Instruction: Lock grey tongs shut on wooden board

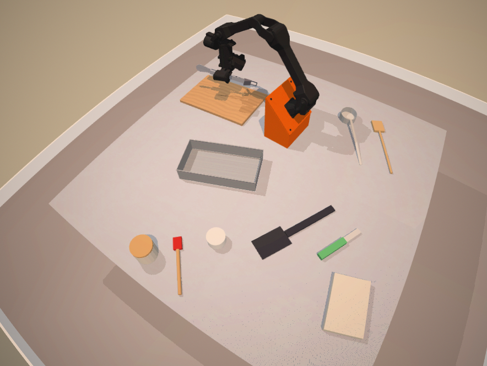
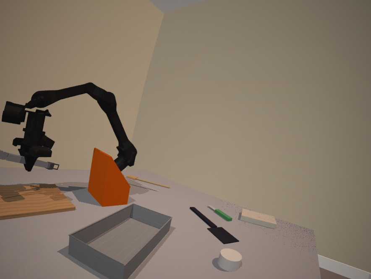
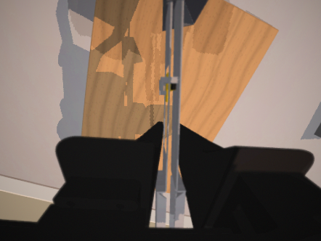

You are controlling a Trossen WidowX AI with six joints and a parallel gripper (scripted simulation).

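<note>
Right now my gripper tip is 100 mm above the wooden board and 40 mm to the left of it. Also, from my gripper tip: black turner (600 mm to the left, 410 mm ahead, 110 mm below); roasting tin (340 mm ahead, 230 mm to the left, 80 mm below); white puck (590 mm ahead, 420 mm to the left, 90 mm below).
</note>
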